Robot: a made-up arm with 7 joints.
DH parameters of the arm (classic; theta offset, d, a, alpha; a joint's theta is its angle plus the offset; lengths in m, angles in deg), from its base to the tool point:
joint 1: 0 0.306 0 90
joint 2: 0 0.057 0 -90
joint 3: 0 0.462 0.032 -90
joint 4: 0 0.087 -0.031 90
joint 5: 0 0.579 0 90
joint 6: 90 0.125 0.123 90
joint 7: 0 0.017 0 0
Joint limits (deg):
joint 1: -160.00..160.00
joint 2: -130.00..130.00
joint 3: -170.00..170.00
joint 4: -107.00..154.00
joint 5: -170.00..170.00
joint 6: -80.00..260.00
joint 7: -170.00..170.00
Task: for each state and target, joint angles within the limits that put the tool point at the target. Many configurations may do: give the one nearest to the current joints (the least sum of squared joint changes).
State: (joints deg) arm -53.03 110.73 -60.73 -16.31 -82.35 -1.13 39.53
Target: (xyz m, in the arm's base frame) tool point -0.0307 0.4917 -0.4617
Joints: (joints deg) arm -40.19 119.59 -37.29 -60.65 -79.73 -10.65 39.53
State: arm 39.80 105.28 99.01 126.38 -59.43 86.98 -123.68
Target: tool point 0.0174 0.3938 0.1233
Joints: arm 8.74 121.16 100.43 154.00 -53.59 96.35 -123.68
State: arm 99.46 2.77 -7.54 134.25 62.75 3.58 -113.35
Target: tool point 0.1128 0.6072 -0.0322
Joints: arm 95.14 -43.30 -12.15 108.48 61.83 5.42 -113.35
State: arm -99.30 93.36 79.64 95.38 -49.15 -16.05 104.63
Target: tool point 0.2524 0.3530 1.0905
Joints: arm -85.10 71.08 31.22 88.28 -47.16 -19.33 104.63
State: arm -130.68 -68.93 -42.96 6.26 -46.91 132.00 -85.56
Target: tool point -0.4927 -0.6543 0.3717
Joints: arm -148.97 -98.38 -55.27 -36.92 -48.50 148.81 -85.56
